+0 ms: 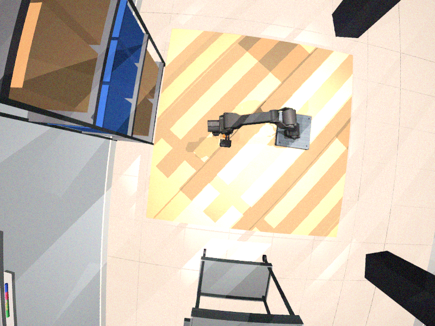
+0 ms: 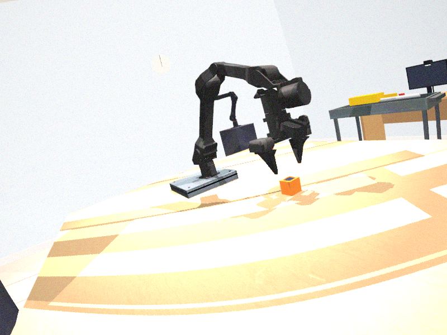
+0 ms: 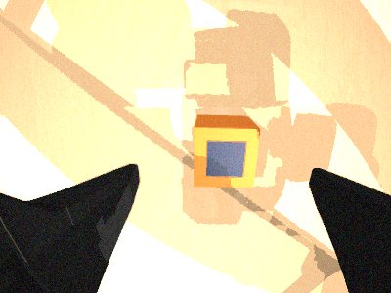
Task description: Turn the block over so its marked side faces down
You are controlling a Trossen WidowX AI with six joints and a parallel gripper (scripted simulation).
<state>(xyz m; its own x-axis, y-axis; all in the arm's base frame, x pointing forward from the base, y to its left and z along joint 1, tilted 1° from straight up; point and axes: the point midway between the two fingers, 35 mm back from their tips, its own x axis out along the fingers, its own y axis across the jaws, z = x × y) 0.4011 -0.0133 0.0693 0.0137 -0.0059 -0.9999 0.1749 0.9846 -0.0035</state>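
Right now my gripper tip is 40 mm above the block.
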